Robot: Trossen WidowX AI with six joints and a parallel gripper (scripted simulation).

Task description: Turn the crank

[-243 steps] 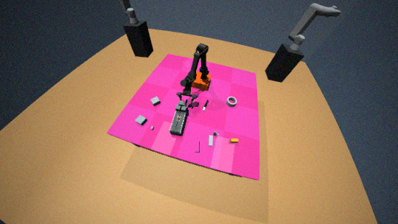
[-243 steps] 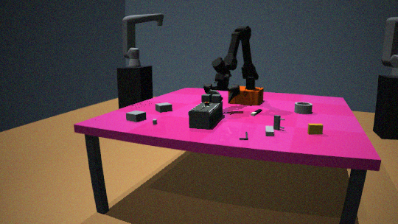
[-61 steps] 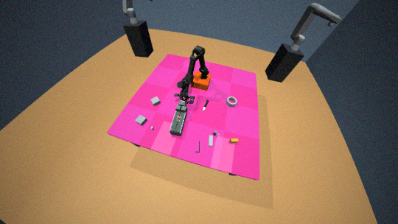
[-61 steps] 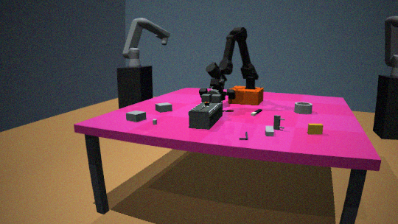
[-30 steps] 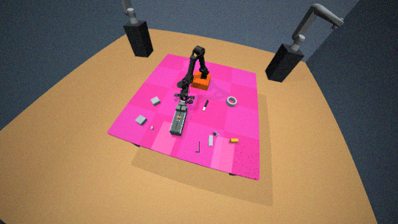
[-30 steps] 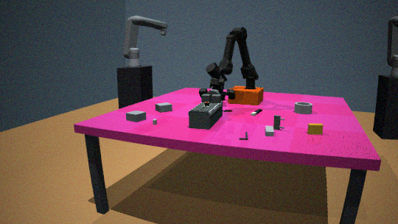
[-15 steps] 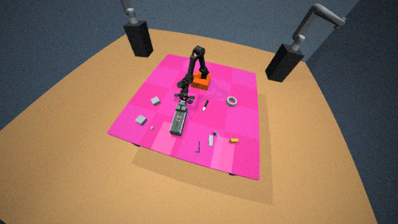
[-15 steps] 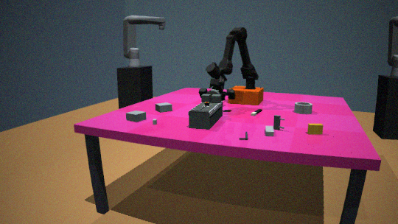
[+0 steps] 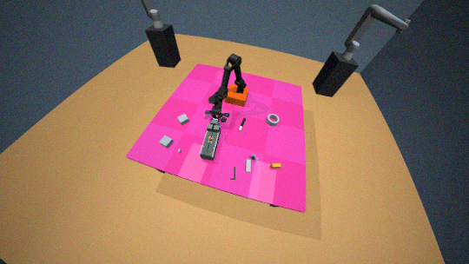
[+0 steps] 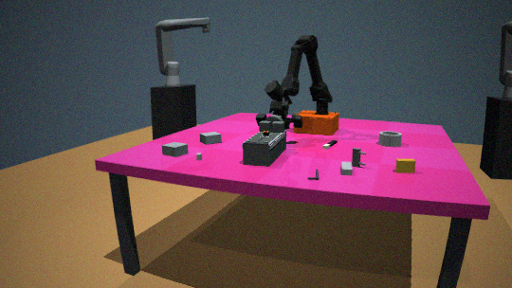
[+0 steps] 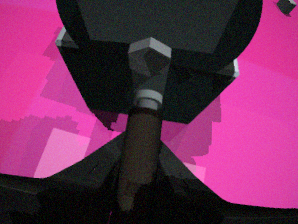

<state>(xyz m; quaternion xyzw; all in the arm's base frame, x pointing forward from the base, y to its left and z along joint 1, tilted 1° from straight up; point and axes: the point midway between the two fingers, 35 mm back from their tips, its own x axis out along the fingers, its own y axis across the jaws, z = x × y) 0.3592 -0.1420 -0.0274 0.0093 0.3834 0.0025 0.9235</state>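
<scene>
My gripper tip is 20 mm past the dark crank handle and 30 mm below it. The rest, counted from my gripper tip: small cube (270 mm ahead, 210 mm to the right, 20 mm below); black-and-white stick (50 mm behind, 210 mm to the left, 30 mm below); red pointer (160 mm ahead, 50 mm above).
</scene>
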